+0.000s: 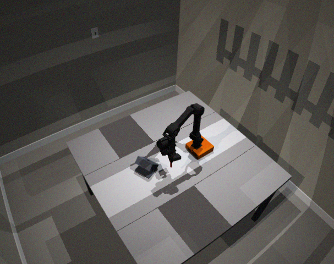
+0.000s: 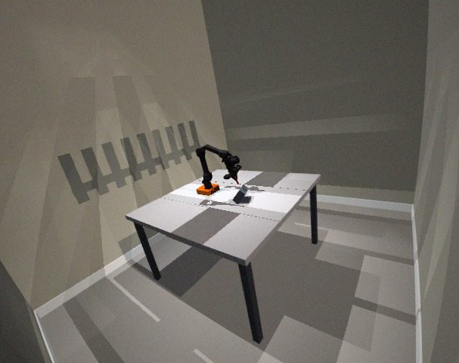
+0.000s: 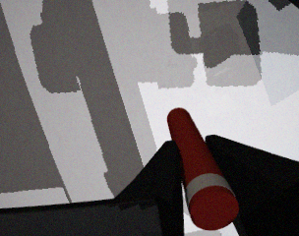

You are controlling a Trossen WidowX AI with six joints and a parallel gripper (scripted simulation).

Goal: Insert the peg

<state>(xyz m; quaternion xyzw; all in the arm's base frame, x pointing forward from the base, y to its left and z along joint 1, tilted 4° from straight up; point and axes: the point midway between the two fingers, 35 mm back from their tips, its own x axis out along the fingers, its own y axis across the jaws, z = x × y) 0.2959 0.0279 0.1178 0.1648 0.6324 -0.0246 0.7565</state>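
My gripper tip is now 14 cm to the left of the grey sloped panel, 10 cm short of it and 6 cm above it. From my gripper tip the other things lie so: red peg (2 cm above).
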